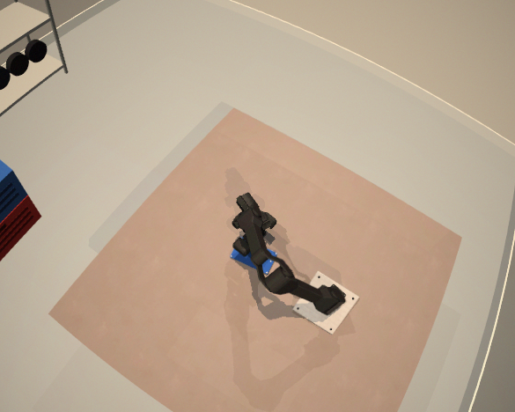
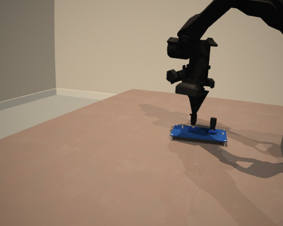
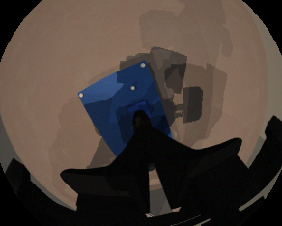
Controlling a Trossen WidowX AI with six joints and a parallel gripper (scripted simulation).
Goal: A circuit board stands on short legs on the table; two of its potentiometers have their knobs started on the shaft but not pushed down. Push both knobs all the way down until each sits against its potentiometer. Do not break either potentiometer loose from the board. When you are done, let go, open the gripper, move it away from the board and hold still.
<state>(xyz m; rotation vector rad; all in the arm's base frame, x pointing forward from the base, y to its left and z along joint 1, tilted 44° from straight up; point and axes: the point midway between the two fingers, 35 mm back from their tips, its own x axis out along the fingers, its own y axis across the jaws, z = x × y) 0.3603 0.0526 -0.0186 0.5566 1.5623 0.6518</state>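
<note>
Now: the black knob 1 cm below my gripper tip.
</note>
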